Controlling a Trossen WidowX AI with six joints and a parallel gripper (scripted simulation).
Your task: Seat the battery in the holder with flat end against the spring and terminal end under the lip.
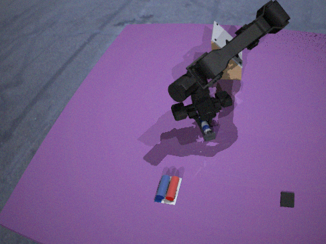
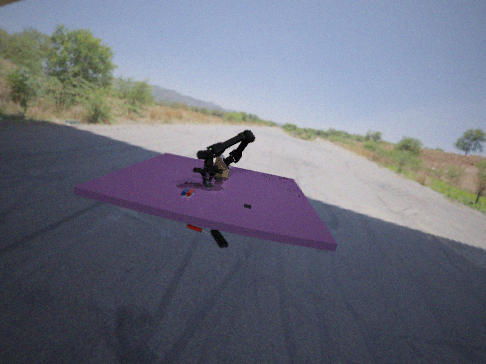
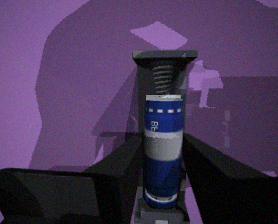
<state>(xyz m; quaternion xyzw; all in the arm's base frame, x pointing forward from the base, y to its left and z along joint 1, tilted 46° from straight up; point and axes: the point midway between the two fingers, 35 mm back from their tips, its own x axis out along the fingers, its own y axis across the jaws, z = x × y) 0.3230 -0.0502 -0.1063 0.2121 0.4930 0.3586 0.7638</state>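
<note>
Right now the battery is 1 cm above my gripper tip. Round my gripper tip: black remote 33 cm ahead, 19 cm below, 12 cm to the left; red screwdriver 27 cm ahead, 20 cm below, 1 cm to the left; black battery cover 27 cm ahead, 25 cm to the left, 1 cm below.
</note>
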